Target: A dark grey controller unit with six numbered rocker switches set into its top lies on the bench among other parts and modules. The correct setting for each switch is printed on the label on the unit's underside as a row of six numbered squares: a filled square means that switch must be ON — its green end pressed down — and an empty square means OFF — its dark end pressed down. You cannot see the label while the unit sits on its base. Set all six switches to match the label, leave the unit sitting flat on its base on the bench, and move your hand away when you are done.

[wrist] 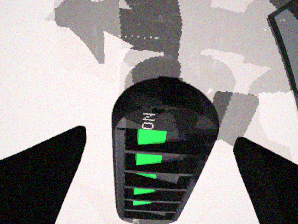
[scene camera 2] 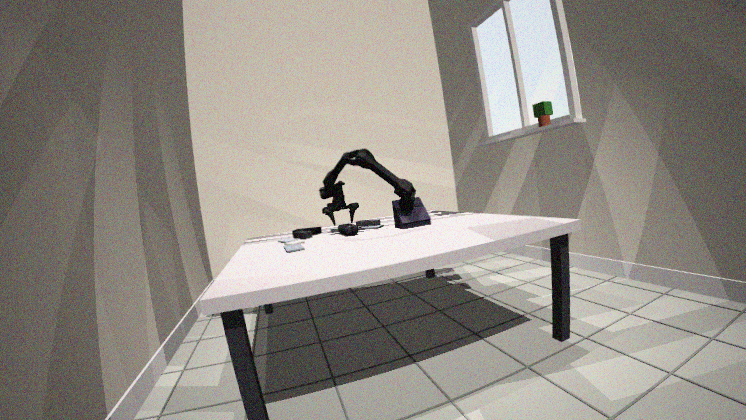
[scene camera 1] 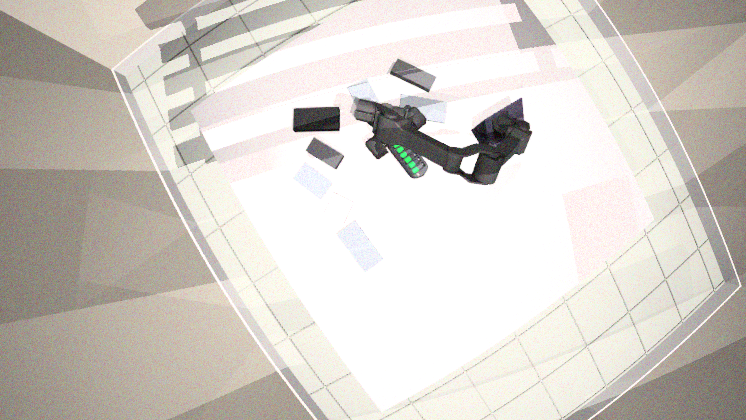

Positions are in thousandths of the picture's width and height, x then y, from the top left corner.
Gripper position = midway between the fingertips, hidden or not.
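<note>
Open and empty, my gripper (wrist: 549,623). Black block (scene camera 1: 424,285), grey block (scene camera 1: 564,187). Wrist view: black block out of frame.
</note>
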